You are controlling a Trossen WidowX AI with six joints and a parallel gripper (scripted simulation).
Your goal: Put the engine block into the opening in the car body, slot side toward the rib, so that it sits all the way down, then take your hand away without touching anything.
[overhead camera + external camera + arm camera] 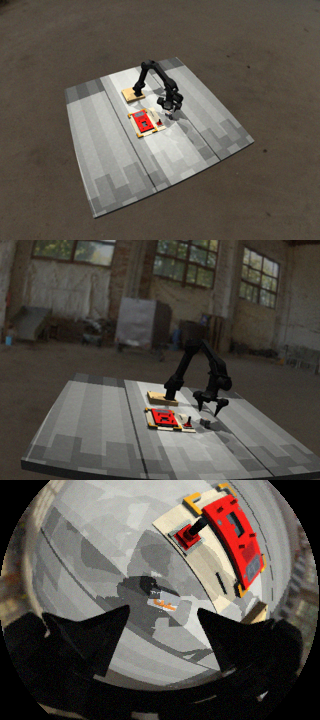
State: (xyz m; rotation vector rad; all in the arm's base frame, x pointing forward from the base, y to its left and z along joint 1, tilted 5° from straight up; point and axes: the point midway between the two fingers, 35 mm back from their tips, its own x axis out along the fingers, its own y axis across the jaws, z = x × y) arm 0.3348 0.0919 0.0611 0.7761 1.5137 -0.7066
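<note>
Now: gripper tip 5 cm above the engine block.
</note>
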